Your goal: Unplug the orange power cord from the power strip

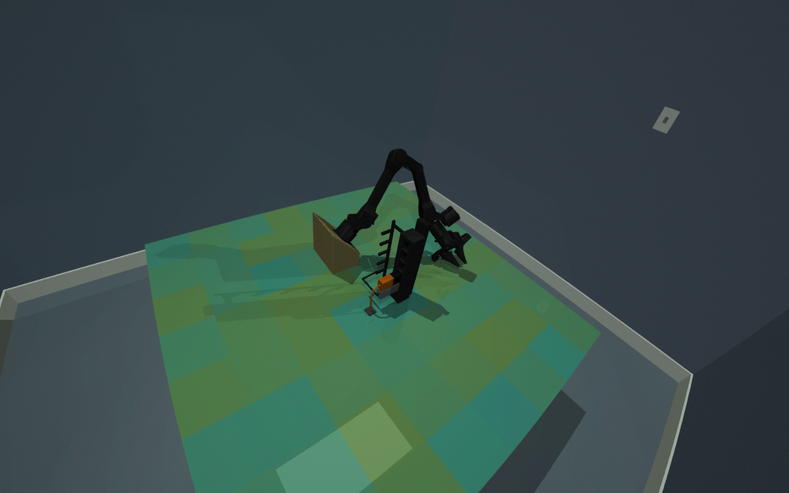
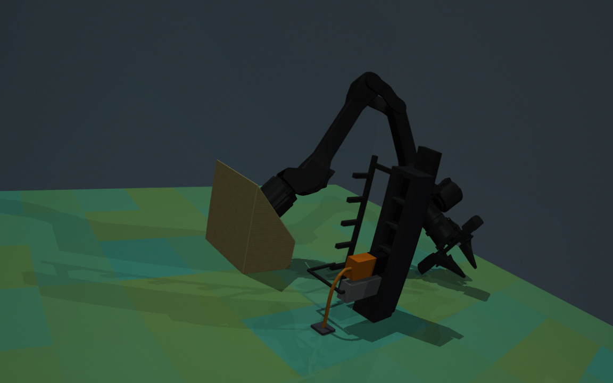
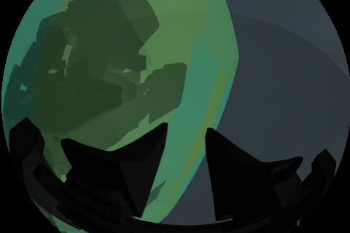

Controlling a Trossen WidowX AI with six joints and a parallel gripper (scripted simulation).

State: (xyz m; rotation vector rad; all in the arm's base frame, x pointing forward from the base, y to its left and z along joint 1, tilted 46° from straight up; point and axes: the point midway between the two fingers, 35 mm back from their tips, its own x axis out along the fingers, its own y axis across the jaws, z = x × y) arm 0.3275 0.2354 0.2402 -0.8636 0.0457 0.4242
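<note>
Now: the orange plug 8 cm behind my gripper tip, 35 cm to the right of it and 8 cm above it. The rest, counted from my gripper tip: dark anchor block (9 cm behind, 42 cm to the right, 4 cm below).
</note>
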